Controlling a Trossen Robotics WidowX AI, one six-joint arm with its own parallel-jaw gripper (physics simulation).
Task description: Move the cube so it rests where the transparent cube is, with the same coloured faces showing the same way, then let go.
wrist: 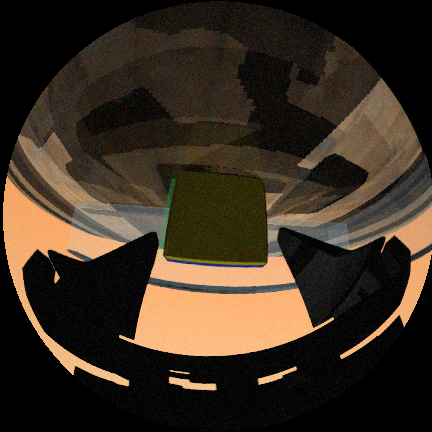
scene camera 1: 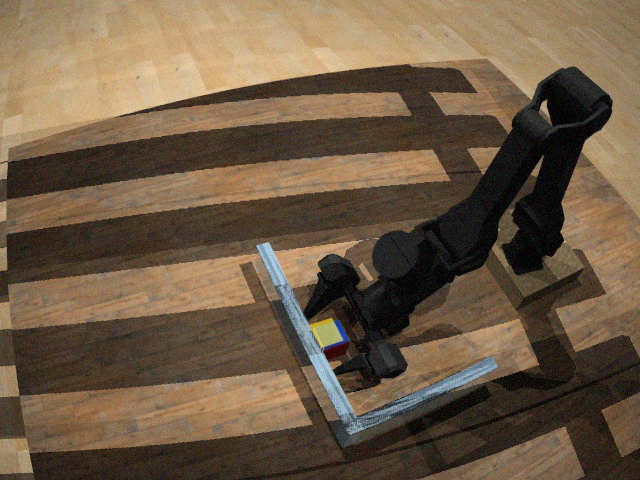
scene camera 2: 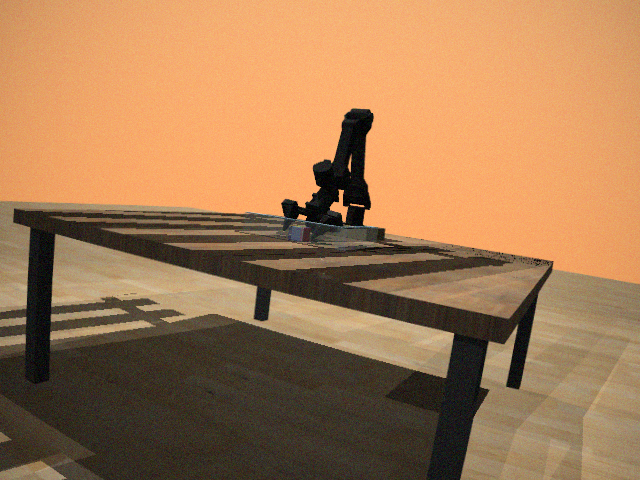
My gripper [scene camera 1: 314, 348] is open and touches a grey L-shaped rail [scene camera 2: 328, 236]. The table carries a cube [wrist: 216, 219].
My gripper shows as well in the wrist view [wrist: 218, 236] and in scene camera 2 [scene camera 2: 297, 234]. The grey L-shaped rail also shows in the wrist view [wrist: 395, 214].
